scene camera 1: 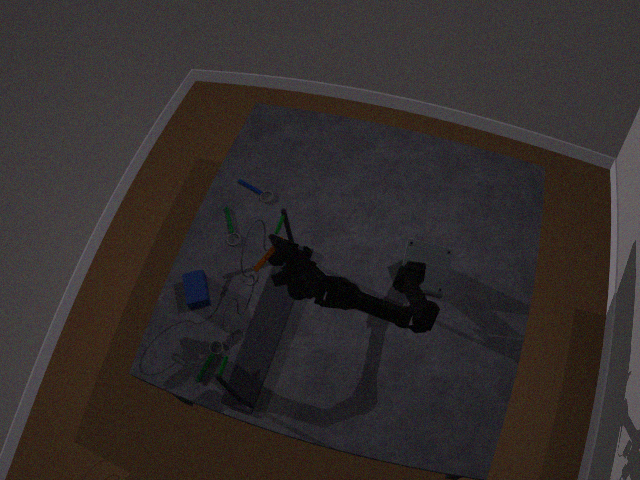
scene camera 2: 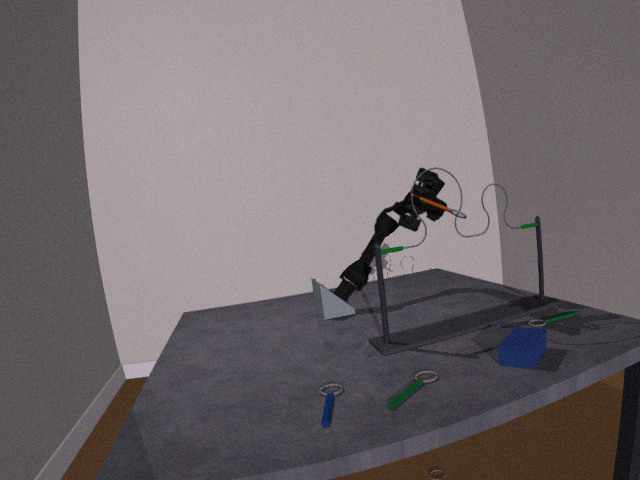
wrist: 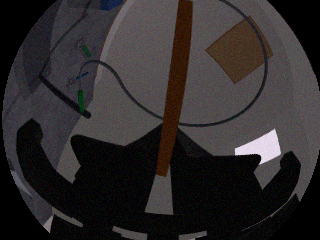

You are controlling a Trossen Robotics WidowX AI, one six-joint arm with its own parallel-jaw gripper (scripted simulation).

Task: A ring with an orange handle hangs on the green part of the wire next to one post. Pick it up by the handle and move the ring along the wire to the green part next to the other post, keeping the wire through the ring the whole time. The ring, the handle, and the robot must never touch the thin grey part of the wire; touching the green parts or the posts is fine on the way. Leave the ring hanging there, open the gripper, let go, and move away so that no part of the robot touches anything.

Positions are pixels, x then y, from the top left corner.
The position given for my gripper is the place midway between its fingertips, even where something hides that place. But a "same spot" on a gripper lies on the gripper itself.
Labels:
my gripper: scene camera 1; scene camera 2; wrist 167, 128
same spot on my gripper: (scene camera 1: 275, 240) = (scene camera 2: 417, 191)

